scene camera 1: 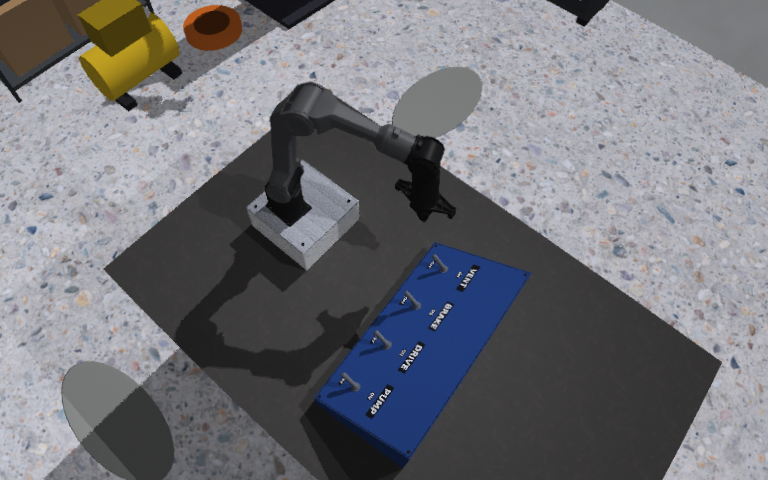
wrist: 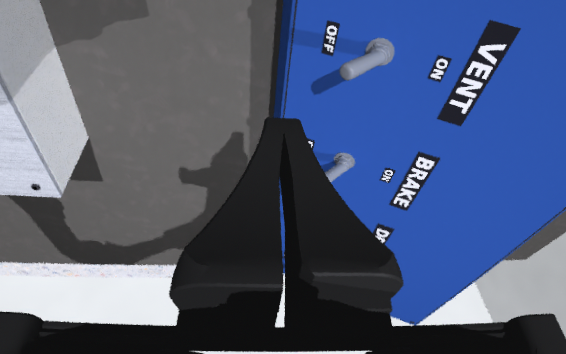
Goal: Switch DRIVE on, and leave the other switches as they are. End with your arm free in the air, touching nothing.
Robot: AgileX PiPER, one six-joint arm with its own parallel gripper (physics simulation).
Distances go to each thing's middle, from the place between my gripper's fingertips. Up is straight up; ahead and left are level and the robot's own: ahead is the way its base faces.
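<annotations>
So you can picture it, my hand is 11 cm above the vent lever (wrist: 354, 68), 7 cm short of it and 1 cm to the left of it. There's a blue switch panel (scene camera 1: 402, 387) too, and that's 14 cm below my hand, 18 cm ahead of it and 18 cm to the right. Going by their middles, the vent lever is the nearest to my hand of the things named here.
</annotations>
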